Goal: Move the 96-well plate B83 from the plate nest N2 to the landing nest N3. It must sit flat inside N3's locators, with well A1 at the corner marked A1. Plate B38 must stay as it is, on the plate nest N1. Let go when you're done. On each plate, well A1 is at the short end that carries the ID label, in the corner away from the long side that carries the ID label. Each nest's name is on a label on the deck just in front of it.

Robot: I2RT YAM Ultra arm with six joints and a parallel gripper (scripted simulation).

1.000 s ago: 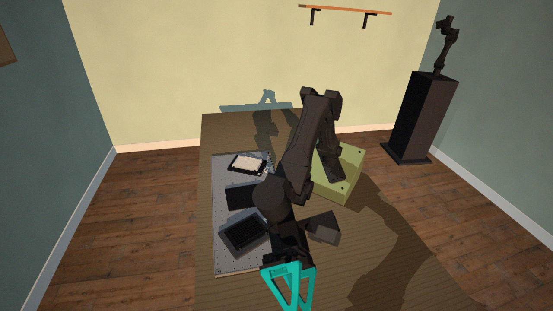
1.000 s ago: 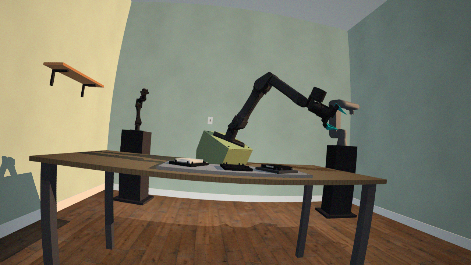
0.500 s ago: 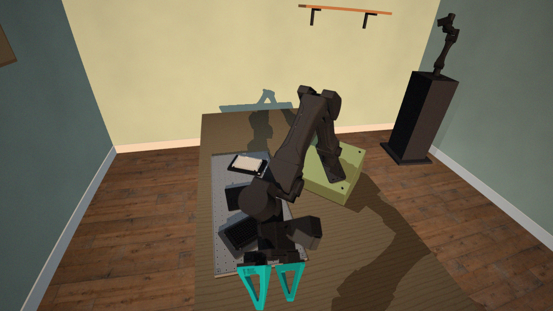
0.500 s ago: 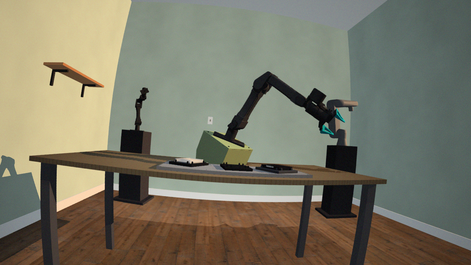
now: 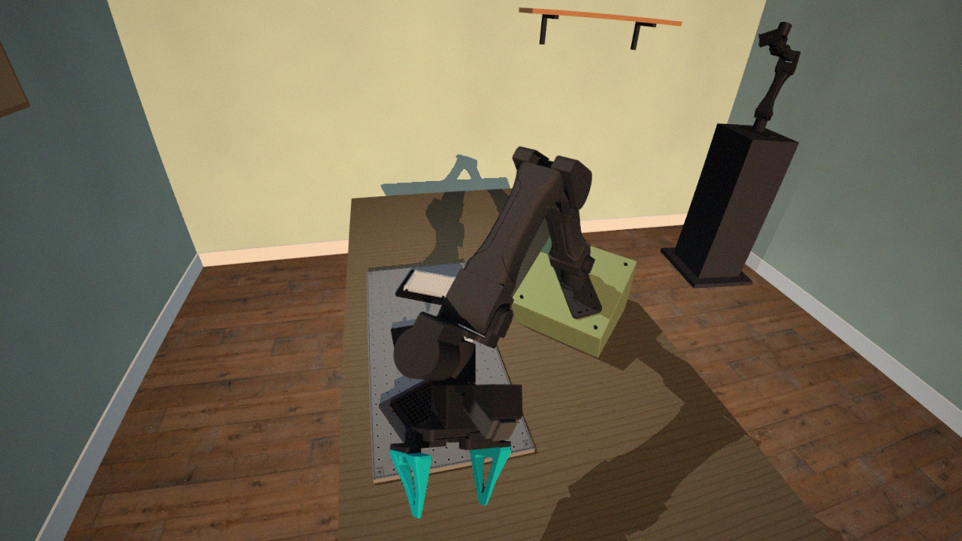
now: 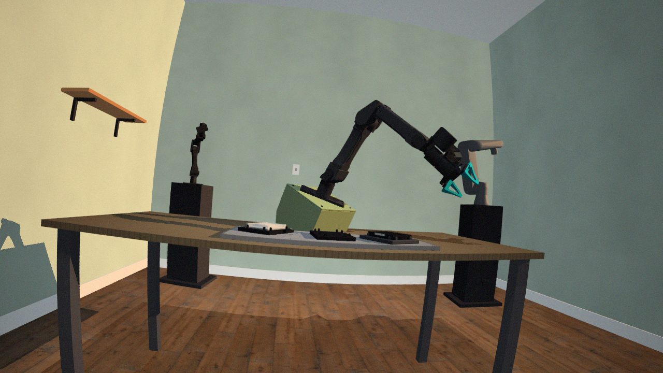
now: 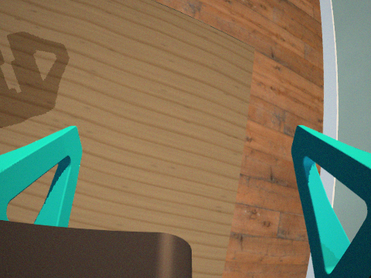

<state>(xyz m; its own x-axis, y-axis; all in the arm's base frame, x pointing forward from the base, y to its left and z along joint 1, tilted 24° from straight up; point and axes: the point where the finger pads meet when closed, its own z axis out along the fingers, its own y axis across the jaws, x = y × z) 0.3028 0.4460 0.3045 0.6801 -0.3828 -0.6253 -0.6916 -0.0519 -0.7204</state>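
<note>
My hand is 290 mm to the left of the black 96-well plate, 170 mm above it and 30 mm short of it. From my hand the other things lie so: N2 label: 340 mm to the right, 190 mm below, 60 mm behind; A1 mark: 280 mm to the right, 180 mm below, 70 mm behind; white plate: 690 mm to the right, 180 mm below, 10 mm ahead.
</note>
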